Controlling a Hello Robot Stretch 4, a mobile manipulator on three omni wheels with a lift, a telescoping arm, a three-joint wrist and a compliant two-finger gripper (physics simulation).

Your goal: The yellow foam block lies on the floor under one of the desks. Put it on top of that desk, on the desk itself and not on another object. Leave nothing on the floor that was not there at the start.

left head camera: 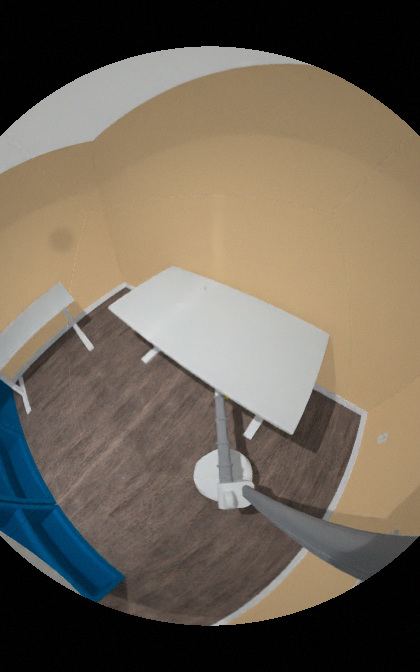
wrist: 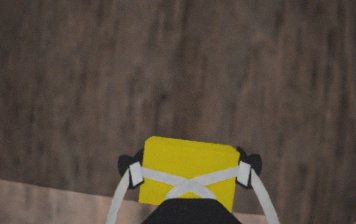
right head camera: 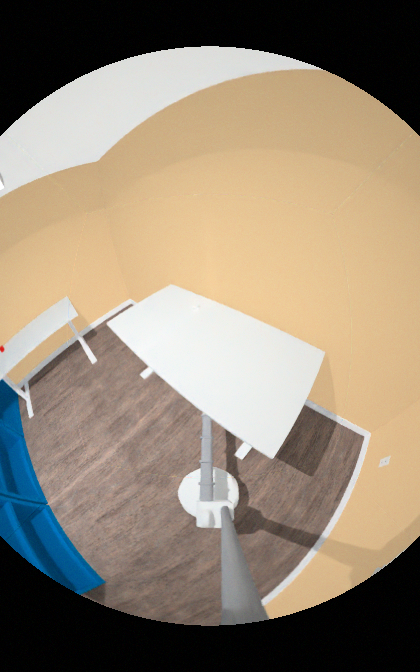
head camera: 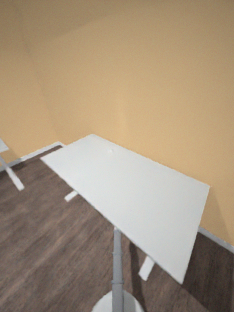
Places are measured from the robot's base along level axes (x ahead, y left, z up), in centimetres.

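Pixels of known places: gripper, fingertip midpoint: [wrist: 189, 160].
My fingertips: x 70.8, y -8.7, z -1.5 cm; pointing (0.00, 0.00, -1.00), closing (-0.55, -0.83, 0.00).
Note:
Behind a point stands the place of what it marks.
The yellow foam block [wrist: 187, 155] {x 72.0, y -9.3, z 2.3 cm} [left head camera: 226, 397] {x 65.5, y -9.0, z 1.5 cm} is between the two fingertips in the wrist view, with a pad against each side. My gripper [wrist: 189, 160] {x 70.8, y -8.7, z -1.5 cm} is shut on it. The block is low over the dark floor, slightly turned; whether it touches the floor cannot be told. In the left head view a sliver of it shows at the front edge of the white desk [head camera: 135, 200] {x 62.7, y -13.9, z 69.3 cm} [left head camera: 225, 340] {x 75.3, y -4.8, z 69.3 cm} [right head camera: 225, 365] {x 70.5, y -12.4, z 69.3 cm}. The desk top hides the rest of the block and the gripper from the head views.
A small pale object [head camera: 111, 151] {x 126.2, y 6.5, z 70.2 cm} [left head camera: 202, 288] {x 126.4, y 7.2, z 71.0 cm} [right head camera: 195, 308] {x 126.0, y 7.8, z 69.9 cm} is near the desk's back edge. A second white desk [left head camera: 40, 315] {x 118.3, y 177.8, z 69.3 cm} [right head camera: 42, 332] {x 109.2, y 177.0, z 69.3 cm} stands left, with a red thing [right head camera: 2, 349] {x 81.8, y 259.4, z 70.7 cm} on it. Blue furniture [left head camera: 82, 560] [right head camera: 65, 555] is at lower left. Walls stand behind and right.

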